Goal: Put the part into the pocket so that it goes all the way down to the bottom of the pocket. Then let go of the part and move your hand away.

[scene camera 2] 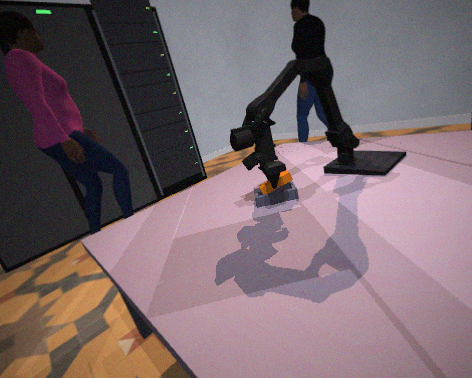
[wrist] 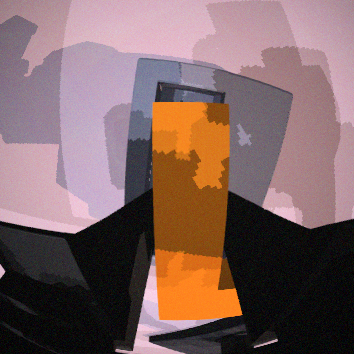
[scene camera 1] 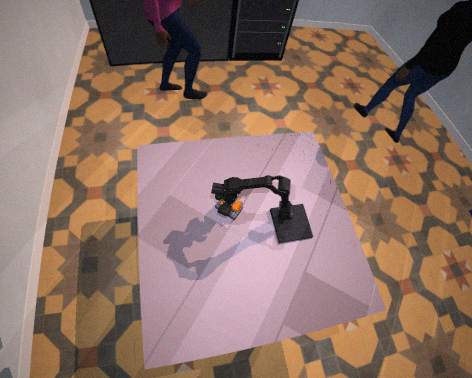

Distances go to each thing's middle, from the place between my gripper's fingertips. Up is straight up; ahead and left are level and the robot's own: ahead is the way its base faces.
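Scene:
There is the orange part (wrist: pixel 190 140), and my hand is 1 cm past it, 1 cm to the right of it and 1 cm below it. As for the grey pocket block (wrist: pixel 258 112), I find it 1 cm behind my hand and 3 cm below it.

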